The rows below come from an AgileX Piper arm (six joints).
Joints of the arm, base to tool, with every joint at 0 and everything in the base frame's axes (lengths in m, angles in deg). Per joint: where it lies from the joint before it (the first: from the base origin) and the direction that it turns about. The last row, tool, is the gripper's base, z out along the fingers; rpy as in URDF.
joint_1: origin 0 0 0.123 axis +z
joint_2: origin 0 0 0 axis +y
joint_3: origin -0.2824 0 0.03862 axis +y
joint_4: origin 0.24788 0 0.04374 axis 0.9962 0 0.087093
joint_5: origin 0 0 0 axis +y
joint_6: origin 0.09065 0 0.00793 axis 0.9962 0 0.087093
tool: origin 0 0 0 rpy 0 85 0
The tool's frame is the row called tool.
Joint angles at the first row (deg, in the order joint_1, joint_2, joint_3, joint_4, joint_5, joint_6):
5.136, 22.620, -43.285, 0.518, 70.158, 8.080
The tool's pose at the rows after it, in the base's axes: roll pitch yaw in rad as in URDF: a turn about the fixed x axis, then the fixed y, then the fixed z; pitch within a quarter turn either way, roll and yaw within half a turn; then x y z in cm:
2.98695 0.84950 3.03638 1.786 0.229 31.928
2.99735 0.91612 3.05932 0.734 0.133 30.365
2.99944 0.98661 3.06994 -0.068 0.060 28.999
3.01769 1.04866 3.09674 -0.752 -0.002 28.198
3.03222 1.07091 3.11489 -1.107 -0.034 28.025
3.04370 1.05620 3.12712 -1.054 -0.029 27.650
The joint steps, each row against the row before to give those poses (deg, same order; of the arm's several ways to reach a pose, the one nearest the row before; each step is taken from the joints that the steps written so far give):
-0.004, -6.396, 3.365, -0.058, -0.731, -0.898
0.004, -5.635, 3.990, -0.005, -2.029, -1.378
0.000, -5.240, 3.471, 0.002, -2.196, -0.914
-0.002, -4.099, 1.970, 0.001, -1.297, -1.258
0.001, -1.522, 0.311, -0.001, 0.001, -0.644
0.000, -0.195, 0.664, 0.000, 0.406, -0.255

